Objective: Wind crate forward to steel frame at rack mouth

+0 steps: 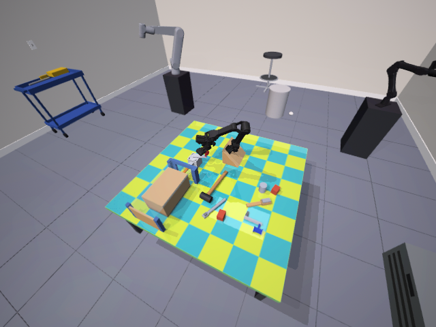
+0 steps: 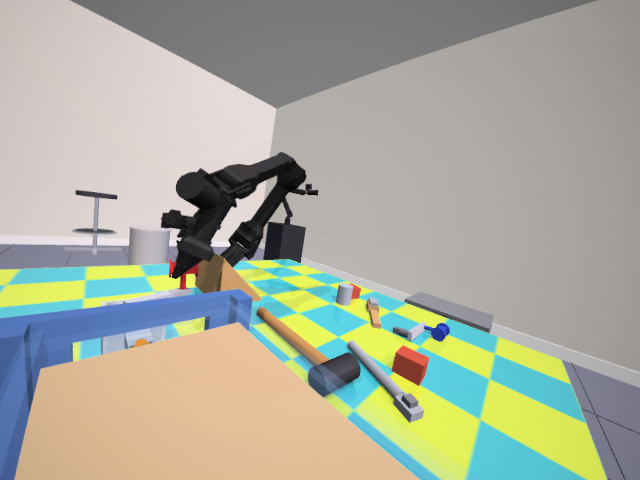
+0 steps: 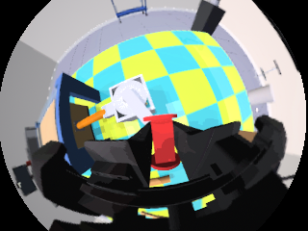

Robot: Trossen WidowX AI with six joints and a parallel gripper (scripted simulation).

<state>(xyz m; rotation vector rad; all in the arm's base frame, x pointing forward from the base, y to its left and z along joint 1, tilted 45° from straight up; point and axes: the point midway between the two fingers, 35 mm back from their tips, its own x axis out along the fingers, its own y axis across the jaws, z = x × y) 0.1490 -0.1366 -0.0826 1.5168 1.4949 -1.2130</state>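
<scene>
The winch handle is 30 mm below my gripper tip, 20 mm to the right of it and 20 mm ahead of it. From my gripper tip the other things lie so: brush (580 mm to the left, 170 mm ahead, 110 mm below); red grip (20 mm to the left); grey winch (100 mm below, 80 mm to the right, 30 mm ahead).
</scene>
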